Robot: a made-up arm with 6 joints. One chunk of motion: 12 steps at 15 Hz.
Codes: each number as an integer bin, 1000 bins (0 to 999) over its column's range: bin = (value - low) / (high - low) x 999, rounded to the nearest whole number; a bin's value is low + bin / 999 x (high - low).
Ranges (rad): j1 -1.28..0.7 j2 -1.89..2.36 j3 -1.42..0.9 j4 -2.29..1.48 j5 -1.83..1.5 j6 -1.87..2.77
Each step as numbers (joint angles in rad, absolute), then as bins.
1 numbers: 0.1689 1.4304 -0.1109 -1.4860 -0.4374 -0.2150
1 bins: 731 780 564 213 418 356
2 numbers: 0.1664 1.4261 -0.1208 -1.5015 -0.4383 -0.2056
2 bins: 730 779 559 209 418 358
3 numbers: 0.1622 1.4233 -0.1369 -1.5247 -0.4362 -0.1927
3 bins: 728 779 553 203 418 361
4 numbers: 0.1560 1.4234 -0.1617 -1.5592 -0.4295 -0.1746
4 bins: 725 779 542 194 420 365
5 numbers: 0.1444 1.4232 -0.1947 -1.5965 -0.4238 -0.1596
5 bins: 719 779 528 184 422 368
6 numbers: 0.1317 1.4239 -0.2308 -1.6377 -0.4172 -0.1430
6 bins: 712 779 512 173 424 372
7 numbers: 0.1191 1.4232 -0.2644 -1.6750 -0.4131 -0.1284
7 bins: 706 779 498 163 425 375
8 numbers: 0.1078 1.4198 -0.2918 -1.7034 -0.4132 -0.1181
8 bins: 700 778 486 155 425 377
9 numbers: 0.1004 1.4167 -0.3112 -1.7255 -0.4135 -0.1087
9 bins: 696 777 477 150 425 379
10 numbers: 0.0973 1.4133 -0.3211 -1.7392 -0.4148 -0.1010
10 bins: 695 776 473 146 425 381
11 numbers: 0.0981 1.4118 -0.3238 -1.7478 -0.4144 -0.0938
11 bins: 695 776 472 144 425 382
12 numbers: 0.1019 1.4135 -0.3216 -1.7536 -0.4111 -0.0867
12 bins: 697 777 473 142 426 384
